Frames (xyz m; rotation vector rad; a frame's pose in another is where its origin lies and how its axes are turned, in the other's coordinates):
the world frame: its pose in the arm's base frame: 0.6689 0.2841 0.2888 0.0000 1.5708 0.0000
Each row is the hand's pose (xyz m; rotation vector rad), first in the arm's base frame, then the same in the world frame.
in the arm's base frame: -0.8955 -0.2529 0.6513 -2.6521 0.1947 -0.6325
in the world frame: -0.3625 -0.5370 -1.5644 -1.4358 -0.2638 -2.3351
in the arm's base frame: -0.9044 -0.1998 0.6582 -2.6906 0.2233 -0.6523
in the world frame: -0.3694 -0.4839 -1.5733 -1.4390 -0.2033 -2.3601
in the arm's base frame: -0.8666 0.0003 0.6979 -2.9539 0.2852 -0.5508
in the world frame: -0.4091 -0.2838 -1.5355 -1.6512 0.0680 -2.4081
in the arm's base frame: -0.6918 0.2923 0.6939 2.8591 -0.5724 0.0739
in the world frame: -0.4051 0.0082 -1.3607 -2.0327 0.6581 -2.1406
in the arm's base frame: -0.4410 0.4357 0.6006 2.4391 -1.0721 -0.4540
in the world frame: -0.3118 0.1516 -1.1099 -2.1590 1.2499 -1.4814
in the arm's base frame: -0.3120 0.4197 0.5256 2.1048 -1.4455 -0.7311
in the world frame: -0.2368 0.1356 -0.9809 -2.0447 1.5166 -0.9905
